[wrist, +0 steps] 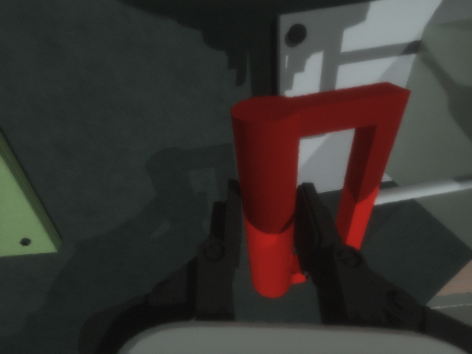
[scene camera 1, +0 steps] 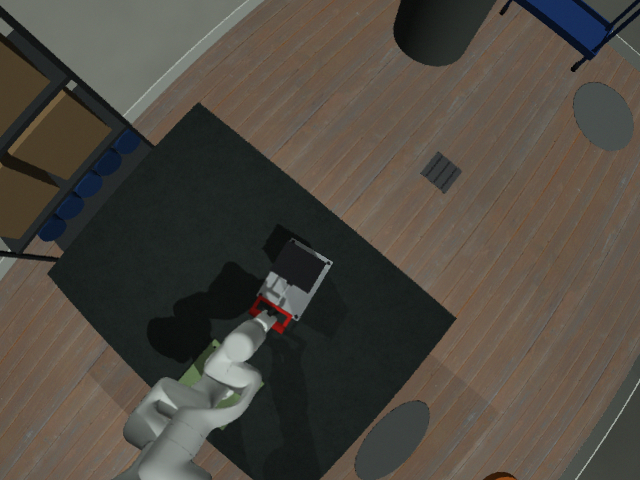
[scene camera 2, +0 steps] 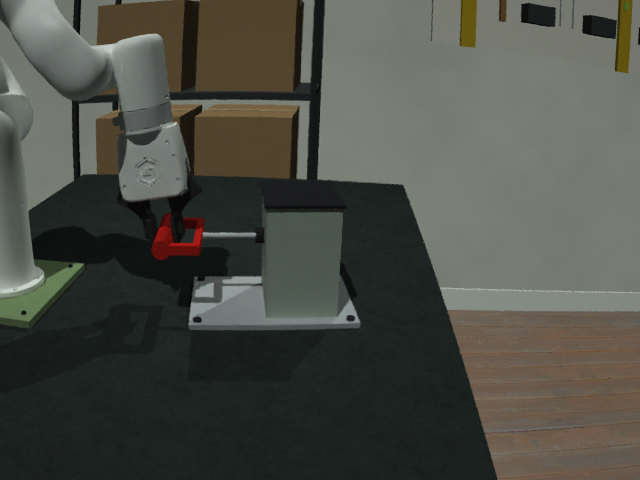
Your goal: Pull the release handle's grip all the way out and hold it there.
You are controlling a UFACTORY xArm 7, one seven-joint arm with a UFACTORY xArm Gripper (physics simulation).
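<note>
The release handle's red grip (scene camera 1: 279, 327) (scene camera 2: 161, 248) (wrist: 270, 160) is a round bar on a rectangular red frame. My gripper (scene camera 1: 268, 312) (scene camera 2: 163, 235) (wrist: 266, 200) is shut on this bar from above, with one finger outside it and the other inside the frame's opening. A stretch of pale rod (scene camera 2: 230, 235) (wrist: 430, 192) shows between the frame and a black collar (scene camera 2: 260, 235) on the housing. The pale grey-green housing (scene camera 2: 302, 263) has a black top and stands on a light grey base plate (scene camera 1: 302, 302) (scene camera 2: 227, 315). The grip hangs above the dark surface, beyond the plate's edge.
The housing unit stands on a large dark surface (scene camera 1: 232, 180) (scene camera 2: 310, 413). My arm's green base plate (scene camera 1: 193, 374) (scene camera 2: 56, 281) (wrist: 25, 210) lies on the side away from the housing. A rack (scene camera 2: 314, 129) with cardboard boxes (scene camera 2: 245, 142) stands behind the dark surface.
</note>
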